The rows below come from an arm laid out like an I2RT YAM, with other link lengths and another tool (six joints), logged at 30 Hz.
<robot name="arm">
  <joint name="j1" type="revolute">
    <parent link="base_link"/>
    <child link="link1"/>
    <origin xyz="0 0 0.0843"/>
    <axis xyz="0 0 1"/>
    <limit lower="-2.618" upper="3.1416"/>
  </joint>
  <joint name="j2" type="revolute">
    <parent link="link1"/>
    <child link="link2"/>
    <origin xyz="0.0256 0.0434 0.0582"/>
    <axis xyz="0 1 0"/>
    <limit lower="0" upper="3.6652"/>
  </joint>
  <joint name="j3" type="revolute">
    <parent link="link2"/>
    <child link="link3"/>
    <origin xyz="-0.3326 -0.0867 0"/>
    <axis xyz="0 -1 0"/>
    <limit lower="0" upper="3.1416"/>
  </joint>
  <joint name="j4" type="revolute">
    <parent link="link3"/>
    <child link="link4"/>
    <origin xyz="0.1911 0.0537 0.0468"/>
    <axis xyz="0 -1 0"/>
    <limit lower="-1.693" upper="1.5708"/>
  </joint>
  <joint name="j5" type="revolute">
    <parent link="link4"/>
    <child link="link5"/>
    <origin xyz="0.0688 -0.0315 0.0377"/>
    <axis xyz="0 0 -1"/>
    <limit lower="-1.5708" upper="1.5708"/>
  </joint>
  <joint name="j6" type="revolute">
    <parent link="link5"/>
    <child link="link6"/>
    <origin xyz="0.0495 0 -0.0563"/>
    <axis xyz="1 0 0"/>
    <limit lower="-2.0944" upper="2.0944"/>
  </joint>
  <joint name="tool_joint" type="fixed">
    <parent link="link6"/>
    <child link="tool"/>
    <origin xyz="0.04 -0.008 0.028" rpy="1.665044 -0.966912 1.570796"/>
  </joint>
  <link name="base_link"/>
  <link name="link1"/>
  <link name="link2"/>
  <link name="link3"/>
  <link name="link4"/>
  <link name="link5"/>
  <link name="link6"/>
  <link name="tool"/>
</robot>
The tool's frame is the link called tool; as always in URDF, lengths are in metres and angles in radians.
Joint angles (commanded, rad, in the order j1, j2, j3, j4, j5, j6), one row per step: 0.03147 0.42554 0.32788 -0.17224 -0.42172 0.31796; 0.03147 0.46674 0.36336 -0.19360 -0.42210 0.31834; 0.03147 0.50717 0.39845 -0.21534 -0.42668 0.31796; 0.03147 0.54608 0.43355 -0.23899 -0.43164 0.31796; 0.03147 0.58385 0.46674 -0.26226 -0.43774 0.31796; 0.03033 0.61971 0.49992 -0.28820 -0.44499 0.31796; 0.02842 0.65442 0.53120 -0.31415 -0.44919 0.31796; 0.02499 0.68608 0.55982 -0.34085 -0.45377 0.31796; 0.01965 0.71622 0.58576 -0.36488 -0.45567 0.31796; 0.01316 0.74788 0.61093 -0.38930 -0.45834 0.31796; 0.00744 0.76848 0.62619 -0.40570 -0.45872 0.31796
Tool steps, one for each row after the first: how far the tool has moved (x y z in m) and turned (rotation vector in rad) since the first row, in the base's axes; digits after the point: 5 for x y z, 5 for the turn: 0.00501 0.00018 0.00711 -0.00042 0.02724 0.00027; 0.01017 0.00076 0.01390 -0.00025 0.05418 0.00474; 0.01537 0.00136 0.02026 0.00046 0.08167 0.00945; 0.02064 0.00206 0.02589 0.00167 0.10957 0.01519; 0.02570 0.00275 0.03106 0.00347 0.13826 0.02083; 0.03082 0.00308 0.03545 0.00451 0.16767 0.02276; 0.03545 0.00325 0.03890 0.00599 0.19744 0.02349; 0.04009 0.00294 0.04178 0.00694 0.22566 0.01979; 0.04502 0.00253 0.04407 0.00851 0.25657 0.01564; 0.04822 0.00192 0.04503 0.00935 0.27828 0.01018
